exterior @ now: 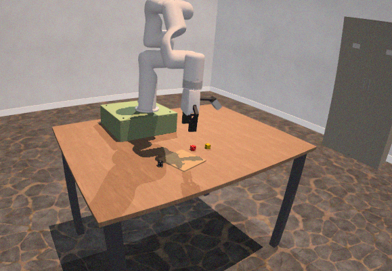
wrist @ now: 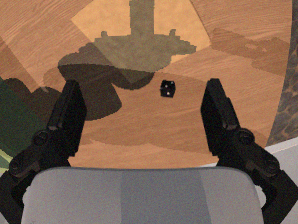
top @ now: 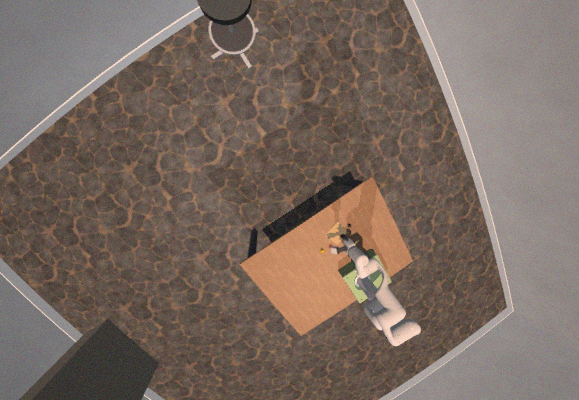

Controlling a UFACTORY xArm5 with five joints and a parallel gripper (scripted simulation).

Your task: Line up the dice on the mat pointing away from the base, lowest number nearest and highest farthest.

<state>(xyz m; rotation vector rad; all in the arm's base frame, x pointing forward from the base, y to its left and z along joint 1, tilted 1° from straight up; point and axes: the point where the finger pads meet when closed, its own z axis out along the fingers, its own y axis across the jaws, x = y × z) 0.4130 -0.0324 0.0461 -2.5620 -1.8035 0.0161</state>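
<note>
Right now my hand is 10 mm past the black die, 120 mm to the left of it and 140 mm above it. Round my hand: red die 70 mm behind, 90 mm to the left, 140 mm below; yellow die 50 mm behind, 160 mm to the left, 140 mm below; tan mat 10 mm behind, 10 mm to the right, 150 mm below.
</note>
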